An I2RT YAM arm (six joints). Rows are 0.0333 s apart.
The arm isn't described. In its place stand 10 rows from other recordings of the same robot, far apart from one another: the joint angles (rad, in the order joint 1, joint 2, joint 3, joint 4, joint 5, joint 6), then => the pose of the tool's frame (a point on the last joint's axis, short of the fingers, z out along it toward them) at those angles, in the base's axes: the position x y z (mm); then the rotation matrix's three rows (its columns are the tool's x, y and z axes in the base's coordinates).
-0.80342 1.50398 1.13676 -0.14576 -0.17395 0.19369 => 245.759, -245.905, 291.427; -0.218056, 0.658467, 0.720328; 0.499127, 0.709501, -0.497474; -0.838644, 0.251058, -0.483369
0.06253 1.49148 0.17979 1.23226 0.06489 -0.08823 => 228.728, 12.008, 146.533; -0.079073, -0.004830, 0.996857; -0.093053, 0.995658, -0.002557; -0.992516, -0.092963, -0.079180
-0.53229 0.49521 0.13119 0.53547 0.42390 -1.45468 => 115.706, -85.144, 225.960; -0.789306, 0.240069, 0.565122; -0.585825, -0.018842, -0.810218; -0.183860, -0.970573, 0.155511
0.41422 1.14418 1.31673 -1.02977 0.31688 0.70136 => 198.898, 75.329, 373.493; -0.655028, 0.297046, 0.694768; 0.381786, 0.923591, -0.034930; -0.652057, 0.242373, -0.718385
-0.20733 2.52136 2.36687 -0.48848 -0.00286 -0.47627 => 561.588, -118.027, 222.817; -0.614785, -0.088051, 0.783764; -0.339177, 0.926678, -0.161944; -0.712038, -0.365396, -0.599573
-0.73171 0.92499 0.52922 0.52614 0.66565 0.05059 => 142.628, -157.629, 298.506; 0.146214, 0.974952, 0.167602; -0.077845, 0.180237, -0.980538; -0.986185, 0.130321, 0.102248
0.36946 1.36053 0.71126 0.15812 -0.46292 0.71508 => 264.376, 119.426, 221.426; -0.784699, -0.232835, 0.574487; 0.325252, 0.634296, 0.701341; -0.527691, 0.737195, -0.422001
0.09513 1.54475 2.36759 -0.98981 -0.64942 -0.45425 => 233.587, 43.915, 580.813; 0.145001, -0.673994, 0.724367; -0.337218, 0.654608, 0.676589; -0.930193, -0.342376, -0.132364
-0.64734 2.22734 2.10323 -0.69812 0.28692 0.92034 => 396.986, -312.757, 272.593; 0.228666, 0.908397, 0.350038; 0.783981, 0.041333, -0.619408; -0.577136, 0.416061, -0.702714
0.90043 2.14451 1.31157 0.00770 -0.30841 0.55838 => 268.436, 355.966, 115.027; -0.850477, -0.499885, 0.163719; -0.260133, 0.670222, 0.695078; -0.457187, 0.548559, -0.700045
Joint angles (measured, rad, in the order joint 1, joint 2, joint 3, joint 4, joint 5, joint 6), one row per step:
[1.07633 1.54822 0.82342 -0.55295 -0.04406 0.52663]
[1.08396 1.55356 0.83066 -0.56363 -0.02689 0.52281]
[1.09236 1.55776 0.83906 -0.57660 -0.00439 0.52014]
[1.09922 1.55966 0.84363 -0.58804 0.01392 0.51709]
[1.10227 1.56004 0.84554 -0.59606 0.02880 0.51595]
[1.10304 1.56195 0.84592 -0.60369 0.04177 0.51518]
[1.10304 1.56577 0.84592 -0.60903 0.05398 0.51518]
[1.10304 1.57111 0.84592 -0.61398 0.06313 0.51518]
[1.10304 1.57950 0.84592 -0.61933 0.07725 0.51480]
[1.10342 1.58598 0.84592 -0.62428 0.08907 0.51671]
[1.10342 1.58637 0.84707 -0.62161 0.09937 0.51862]
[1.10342 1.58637 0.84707 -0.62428 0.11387 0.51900]
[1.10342 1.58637 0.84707 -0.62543 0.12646 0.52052]
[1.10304 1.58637 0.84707 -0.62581 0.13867 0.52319]
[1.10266 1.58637 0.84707 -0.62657 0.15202 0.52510]
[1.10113 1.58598 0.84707 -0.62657 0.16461 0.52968]
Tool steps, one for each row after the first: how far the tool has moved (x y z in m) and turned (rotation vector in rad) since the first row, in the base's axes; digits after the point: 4 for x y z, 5 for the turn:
[-0.0009 0.0013 0.0002 -0.01589 -0.01140 0.00640]
[-0.0019 0.0026 0.0008 -0.03403 -0.02714 0.01113]
[-0.0030 0.0030 0.0012 -0.05028 -0.03953 0.01603]
[-0.0035 0.0028 0.0014 -0.06281 -0.04956 0.01630]
[-0.0036 0.0021 0.0008 -0.07686 -0.05662 0.01466]
[-0.0034 0.0015 -0.0003 -0.09050 -0.06284 0.01182]
[-0.0032 0.0011 -0.0017 -0.10378 -0.06597 0.00994]
[-0.0029 0.0007 -0.0039 -0.12243 -0.07189 0.00746]
[-0.0027 0.0002 -0.0056 -0.13768 -0.07648 0.00374]
[-0.0022 0.0006 -0.0053 -0.13900 -0.08646 -0.00091]
[-0.0018 0.0001 -0.0053 -0.14785 -0.09763 -0.00469]
[-0.0015 -0.0002 -0.0053 -0.15430 -0.10762 -0.00919]
[-0.0010 -0.0005 -0.0052 -0.15973 -0.11738 -0.01515]
[-0.0006 -0.0009 -0.0052 -0.16610 -0.12812 -0.02062]
[0.0002 -0.0013 -0.0050 -0.17071 -0.13812 -0.02973]

